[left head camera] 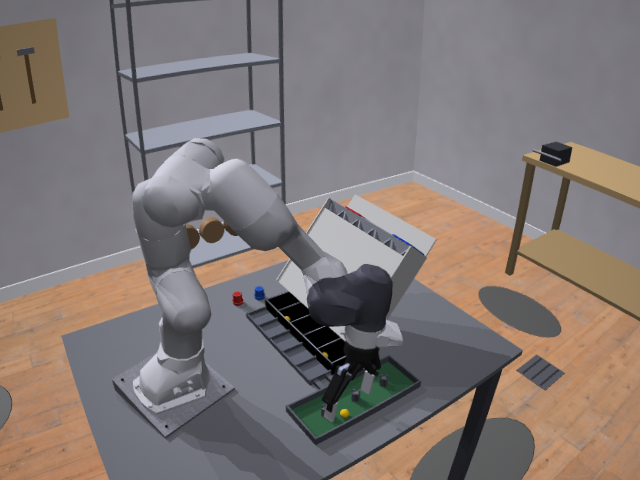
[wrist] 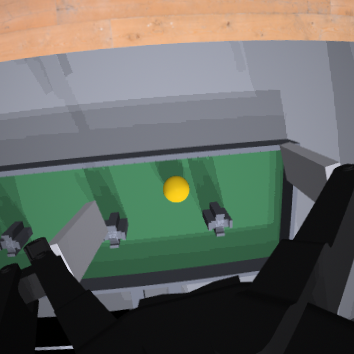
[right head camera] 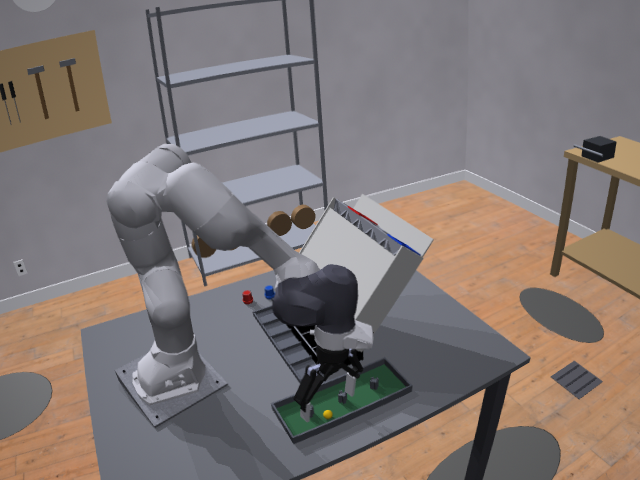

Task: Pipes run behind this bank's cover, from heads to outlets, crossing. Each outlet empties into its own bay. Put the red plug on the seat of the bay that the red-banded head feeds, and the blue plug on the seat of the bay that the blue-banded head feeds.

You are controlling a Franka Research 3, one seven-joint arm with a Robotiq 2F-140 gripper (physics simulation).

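Note:
The red plug [left head camera: 237,298] [right head camera: 247,297] and blue plug [left head camera: 259,292] [right head camera: 269,292] stand upright on the table beyond the bay row's far end. The tilted bank's pale cover [left head camera: 351,240] [right head camera: 338,242] hides the pipes. A red band [left head camera: 354,212] [right head camera: 362,215] and a blue band [left head camera: 408,244] [right head camera: 403,243] mark two heads. Yellow balls [left head camera: 286,318] [left head camera: 324,354] lie in two black bays; the arm hides other bays. Grey seat compartments [left head camera: 285,339] run alongside. My gripper [left head camera: 348,398] [right head camera: 328,398] [wrist: 189,190] is open and empty, low over the green tray, far from both plugs.
The green tray [left head camera: 368,414] [right head camera: 353,413] [wrist: 250,185] holds a loose yellow ball [left head camera: 344,413] [right head camera: 327,414] [wrist: 176,189] and small grey pegs [left head camera: 355,395] [right head camera: 342,396] [wrist: 217,220]. The ball lies between the spread fingers' sides, below them. The tilted bank rises behind the wrist.

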